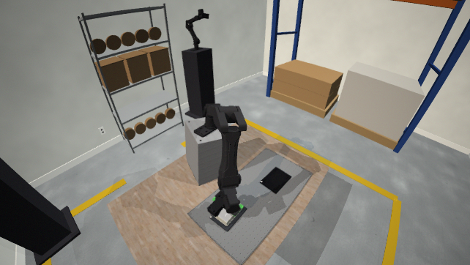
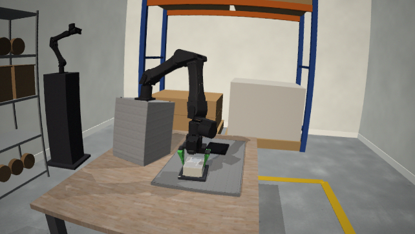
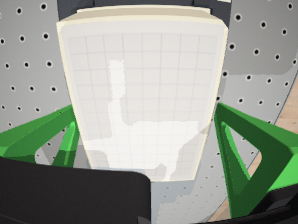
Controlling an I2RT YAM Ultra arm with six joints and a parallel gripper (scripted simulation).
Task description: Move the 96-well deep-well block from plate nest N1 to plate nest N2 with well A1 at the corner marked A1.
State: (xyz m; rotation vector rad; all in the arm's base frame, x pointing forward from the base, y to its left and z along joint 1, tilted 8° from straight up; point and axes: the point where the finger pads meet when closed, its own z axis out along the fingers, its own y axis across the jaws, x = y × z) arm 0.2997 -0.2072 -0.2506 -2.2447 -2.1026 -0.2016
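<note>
My hand is 1 cm above the white deep-well block. Round my hand: plate nest N1 (4 cm below); then black nest N2 (34 cm to the left, 11 cm ahead, 4 cm below).
</note>
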